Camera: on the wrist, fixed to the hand. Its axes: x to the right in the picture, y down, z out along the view.
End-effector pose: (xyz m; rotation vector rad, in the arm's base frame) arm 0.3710 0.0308 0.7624 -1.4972 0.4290 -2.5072
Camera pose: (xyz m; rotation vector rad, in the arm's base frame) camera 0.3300 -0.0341 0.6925 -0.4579 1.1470 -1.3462
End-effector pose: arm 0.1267 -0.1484 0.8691 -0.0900 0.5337 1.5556
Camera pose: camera 0.0317 -0.1846 0.8482 -0.1343 -0.7065 -3.0496
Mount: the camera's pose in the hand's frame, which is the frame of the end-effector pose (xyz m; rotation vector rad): -0.0186 0.0842 -0.0578 -0.1019 0.1888 1.5091
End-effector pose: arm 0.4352 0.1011 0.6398 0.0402 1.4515 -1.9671
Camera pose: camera 0.4737 0.1476 0.5554 0.9772 1.0118 -0.6344
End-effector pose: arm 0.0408 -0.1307 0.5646 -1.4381 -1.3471 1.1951
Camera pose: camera 0.1163 -0.1551 0.4977 2.6114 -0.0509 -1.7074
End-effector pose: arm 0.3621 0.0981 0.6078 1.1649 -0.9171 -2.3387
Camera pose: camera 0.4229 0.0259 0.6509 0.3039 -1.0144 -0.9916
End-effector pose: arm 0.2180 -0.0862 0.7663 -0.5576 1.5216 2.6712
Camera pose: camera 0.2367 -0.1758 0.8153 -0.2986 -0.9982 -1.4474
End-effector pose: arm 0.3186 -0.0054 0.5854 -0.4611 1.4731 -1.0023
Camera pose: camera 0.2903 0.0729 0.5234 0.6766 1.5070 0.2544
